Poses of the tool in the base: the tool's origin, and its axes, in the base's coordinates. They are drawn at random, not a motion.
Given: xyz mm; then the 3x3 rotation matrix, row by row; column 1 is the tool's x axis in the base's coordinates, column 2 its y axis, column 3 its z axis. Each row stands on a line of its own.
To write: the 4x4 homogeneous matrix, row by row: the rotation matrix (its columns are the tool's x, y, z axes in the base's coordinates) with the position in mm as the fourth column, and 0 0 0 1 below. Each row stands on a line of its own. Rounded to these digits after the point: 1 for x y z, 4 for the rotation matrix.
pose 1, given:
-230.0 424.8 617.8
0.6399 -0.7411 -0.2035
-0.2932 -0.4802 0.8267
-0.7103 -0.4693 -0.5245
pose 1, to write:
0.6399 -0.7411 -0.2035 -230.0
-0.2932 -0.4802 0.8267 424.8
-0.7103 -0.4693 -0.5245 617.8
0 0 0 1

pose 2, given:
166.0 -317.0 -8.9
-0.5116 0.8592 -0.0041
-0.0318 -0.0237 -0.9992
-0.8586 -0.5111 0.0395
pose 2, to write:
-0.5116 0.8592 -0.0041 166.0
-0.0318 -0.0237 -0.9992 -317.0
-0.8586 -0.5111 0.0395 -8.9
0 0 0 1

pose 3, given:
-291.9 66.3 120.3
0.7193 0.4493 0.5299
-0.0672 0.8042 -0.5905
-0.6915 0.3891 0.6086
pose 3, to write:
0.7193 0.4493 0.5299 -291.9
-0.0672 0.8042 -0.5905 66.3
-0.6915 0.3891 0.6086 120.3
0 0 0 1

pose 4, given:
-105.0 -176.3 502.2
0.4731 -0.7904 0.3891
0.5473 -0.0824 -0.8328
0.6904 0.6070 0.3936
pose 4, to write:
0.4731 -0.7904 0.3891 -105.0
0.5473 -0.0824 -0.8328 -176.3
0.6904 0.6070 0.3936 502.2
0 0 0 1

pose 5, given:
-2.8 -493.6 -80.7
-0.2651 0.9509 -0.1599
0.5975 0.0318 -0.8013
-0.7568 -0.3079 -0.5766
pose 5, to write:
-0.2651 0.9509 -0.1599 -2.8
0.5975 0.0318 -0.8013 -493.6
-0.7568 -0.3079 -0.5766 -80.7
0 0 0 1

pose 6, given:
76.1 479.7 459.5
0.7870 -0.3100 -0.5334
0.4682 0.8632 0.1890
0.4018 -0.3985 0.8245
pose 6, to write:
0.7870 -0.3100 -0.5334 76.1
0.4682 0.8632 0.1890 479.7
0.4018 -0.3985 0.8245 459.5
0 0 0 1

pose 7, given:
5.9 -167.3 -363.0
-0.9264 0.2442 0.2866
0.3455 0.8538 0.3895
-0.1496 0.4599 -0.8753
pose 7, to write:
-0.9264 0.2442 0.2866 5.9
0.3455 0.8538 0.3895 -167.3
-0.1496 0.4599 -0.8753 -363.0
0 0 0 1

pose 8, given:
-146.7 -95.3 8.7
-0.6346 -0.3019 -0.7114
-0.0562 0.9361 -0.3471
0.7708 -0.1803 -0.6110
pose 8, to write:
-0.6346 -0.3019 -0.7114 -146.7
-0.0562 0.9361 -0.3471 -95.3
0.7708 -0.1803 -0.6110 8.7
0 0 0 1

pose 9, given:
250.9 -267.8 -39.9
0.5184 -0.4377 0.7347
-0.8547 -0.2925 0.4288
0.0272 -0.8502 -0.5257
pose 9, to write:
0.5184 -0.4377 0.7347 250.9
-0.8547 -0.2925 0.4288 -267.8
0.0272 -0.8502 -0.5257 -39.9
0 0 0 1

